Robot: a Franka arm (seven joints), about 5 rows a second.
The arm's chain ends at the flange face. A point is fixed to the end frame.
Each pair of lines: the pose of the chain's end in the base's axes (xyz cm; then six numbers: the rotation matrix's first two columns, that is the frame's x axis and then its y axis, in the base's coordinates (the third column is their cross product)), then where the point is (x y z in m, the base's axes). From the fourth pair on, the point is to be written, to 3 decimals.
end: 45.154 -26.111 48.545 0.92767 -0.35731 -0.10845 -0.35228 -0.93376 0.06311
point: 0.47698 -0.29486 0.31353
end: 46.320 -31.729 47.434 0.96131 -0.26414 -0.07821 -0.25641 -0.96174 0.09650
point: 0.49547 -0.35511 0.30442
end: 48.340 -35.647 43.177 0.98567 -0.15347 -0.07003 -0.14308 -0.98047 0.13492
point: 0.52023 -0.39695 0.26340
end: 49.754 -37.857 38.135 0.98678 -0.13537 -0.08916 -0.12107 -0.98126 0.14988
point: 0.532 -0.420 0.213
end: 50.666 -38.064 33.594 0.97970 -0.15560 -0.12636 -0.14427 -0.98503 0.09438
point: 0.535 -0.413 0.164
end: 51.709 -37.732 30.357 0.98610 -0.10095 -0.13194 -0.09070 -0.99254 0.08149
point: 0.546 -0.406 0.131
